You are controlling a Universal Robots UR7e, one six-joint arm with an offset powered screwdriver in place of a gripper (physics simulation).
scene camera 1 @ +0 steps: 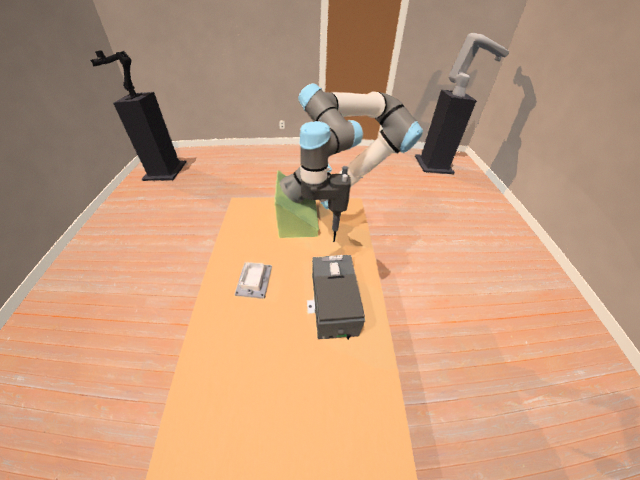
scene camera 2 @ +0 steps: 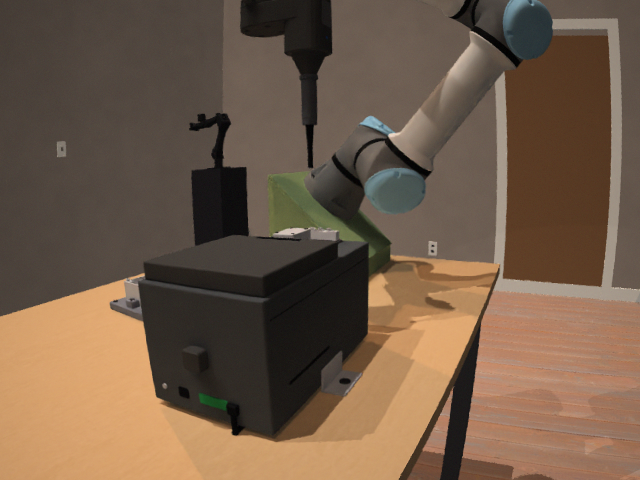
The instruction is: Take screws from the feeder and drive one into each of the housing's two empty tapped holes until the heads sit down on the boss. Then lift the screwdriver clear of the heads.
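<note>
The black box-shaped screw feeder stands on the table, with small white parts at its far end. The housing, a pale block on a grey base plate, lies left of the feeder; in scene camera 2 the feeder hides part of it. Its tapped holes are too small to make out. My screwdriver points straight down, its tip well above the height of the feeder's top and near its far end. No screw shows on the bit, so I read it as open and empty.
A green wedge-shaped mount stands at the table's far end, close to the arm. A small tab with a hole sticks out from the feeder's left side. Another metal tab is on its right side.
</note>
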